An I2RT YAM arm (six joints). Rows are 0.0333 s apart.
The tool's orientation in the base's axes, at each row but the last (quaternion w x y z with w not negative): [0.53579 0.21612 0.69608 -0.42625]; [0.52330 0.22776 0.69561 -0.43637]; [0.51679 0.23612 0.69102 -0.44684]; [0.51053 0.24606 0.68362 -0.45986]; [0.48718 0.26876 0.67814 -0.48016]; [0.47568 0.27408 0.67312 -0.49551]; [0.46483 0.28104 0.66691 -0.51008]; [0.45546 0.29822 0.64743 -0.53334]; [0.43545 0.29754 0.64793 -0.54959]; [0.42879 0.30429 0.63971 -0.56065]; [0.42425 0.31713 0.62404 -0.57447]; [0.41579 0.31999 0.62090 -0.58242]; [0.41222 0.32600 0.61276 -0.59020]
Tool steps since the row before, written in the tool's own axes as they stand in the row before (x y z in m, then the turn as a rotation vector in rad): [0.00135 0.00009 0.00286 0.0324 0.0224 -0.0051]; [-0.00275 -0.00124 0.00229 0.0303 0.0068 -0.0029]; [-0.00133 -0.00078 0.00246 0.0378 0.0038 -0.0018]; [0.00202 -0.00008 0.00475 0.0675 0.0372 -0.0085]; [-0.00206 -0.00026 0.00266 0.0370 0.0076 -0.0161]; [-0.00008 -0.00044 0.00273 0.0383 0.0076 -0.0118]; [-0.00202 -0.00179 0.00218 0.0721 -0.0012 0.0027]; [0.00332 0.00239 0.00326 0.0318 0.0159 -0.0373]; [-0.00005 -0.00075 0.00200 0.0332 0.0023 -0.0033]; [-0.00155 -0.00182 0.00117 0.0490 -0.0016 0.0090]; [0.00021 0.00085 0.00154 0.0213 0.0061 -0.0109]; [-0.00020 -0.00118 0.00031 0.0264 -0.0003 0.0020]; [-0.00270 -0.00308 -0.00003 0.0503 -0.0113 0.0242]
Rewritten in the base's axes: [0.00123 -0.00252 -0.00147 0.0033 0.0113 -0.0379]; [0.00121 -0.00219 0.00284 -0.0068 0.0017 -0.0304]; [0.00109 -0.00232 0.00136 -0.0113 -0.0017 -0.0363]; [0.00145 -0.00449 -0.00210 0.0018 0.0155 -0.0760]; [0.00164 -0.00232 0.00182 -0.0142 0.0139 -0.0359]; [0.00067 -0.00268 0.00010 -0.0132 0.0098 -0.0374]; [0.00003 -0.00243 0.00248 -0.0297 -0.0101 -0.0650]; [0.00162 -0.00286 -0.00407 -0.0092 0.0367 -0.0349]; [-0.00015 -0.00210 0.00035 -0.0135 0.0006 -0.0306]; [-0.00065 -0.00134 0.00221 -0.0214 -0.0136 -0.0429]; [0.00091 -0.00142 -0.00054 -0.0058 0.0096 -0.0220]; [-0.00091 -0.00043 0.00072 -0.0118 -0.0043 -0.0233]; [-0.00152 -0.00001 0.00380 -0.0296 -0.0294 -0.0387]
